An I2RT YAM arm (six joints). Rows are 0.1 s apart.
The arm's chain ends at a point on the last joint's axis. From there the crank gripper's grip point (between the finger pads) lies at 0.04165 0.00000 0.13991 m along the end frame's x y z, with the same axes.
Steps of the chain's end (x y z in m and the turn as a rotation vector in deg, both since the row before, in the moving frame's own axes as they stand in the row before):
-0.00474, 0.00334, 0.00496, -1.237, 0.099, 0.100
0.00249, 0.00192, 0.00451, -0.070, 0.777, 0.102
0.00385, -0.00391, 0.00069, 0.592, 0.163, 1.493
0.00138, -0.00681, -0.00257, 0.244, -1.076, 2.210
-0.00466, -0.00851, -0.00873, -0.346, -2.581, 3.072
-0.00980, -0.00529, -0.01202, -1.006, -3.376, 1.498
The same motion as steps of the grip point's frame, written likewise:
-0.00450, 0.00643, 0.00485, -1.237, 0.099, 0.100
0.00438, 0.00217, 0.00393, -0.070, 0.777, 0.102
0.00425, -0.00426, 0.00057, 0.592, 0.163, 1.493
-0.00127, -0.00585, -0.00181, 0.244, -1.076, 2.210
-0.01108, -0.00560, -0.00701, -0.346, -2.581, 3.072
-0.01816, -0.00183, -0.00984, -1.006, -3.376, 1.498

